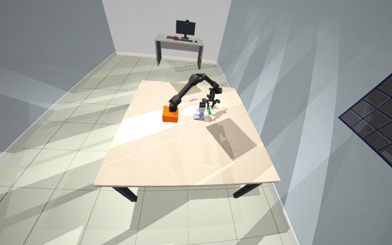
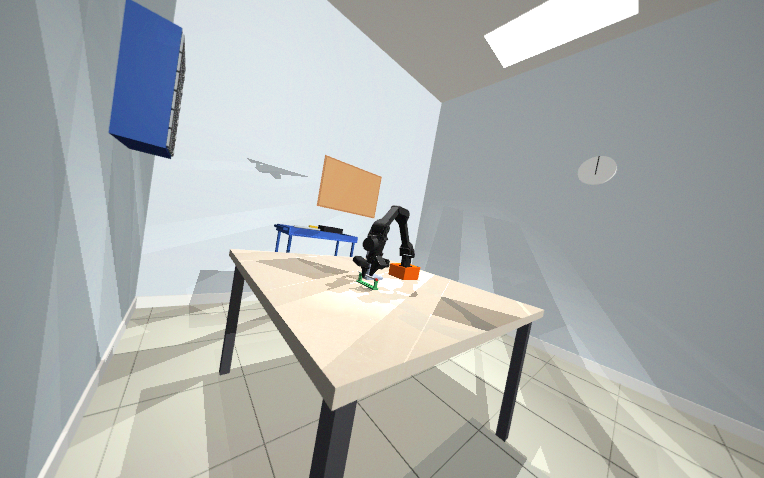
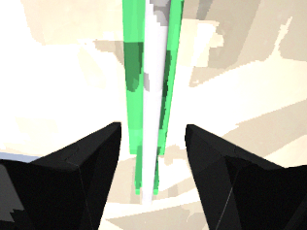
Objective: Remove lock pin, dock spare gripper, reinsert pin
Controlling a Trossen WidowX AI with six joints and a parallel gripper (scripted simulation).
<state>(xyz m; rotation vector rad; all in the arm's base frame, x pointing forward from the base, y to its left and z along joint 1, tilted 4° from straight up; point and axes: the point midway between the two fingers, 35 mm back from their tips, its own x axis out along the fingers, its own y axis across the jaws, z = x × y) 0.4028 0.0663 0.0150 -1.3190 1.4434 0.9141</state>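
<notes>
My gripper tip is 10 mm to the right of the green rest and 10 mm above it. Also, from my gripper tip: mount (130 mm behind, 100 mm to the right, 20 mm above); spare gripper (130 mm behind, 100 mm to the right, 90 mm above).
</notes>
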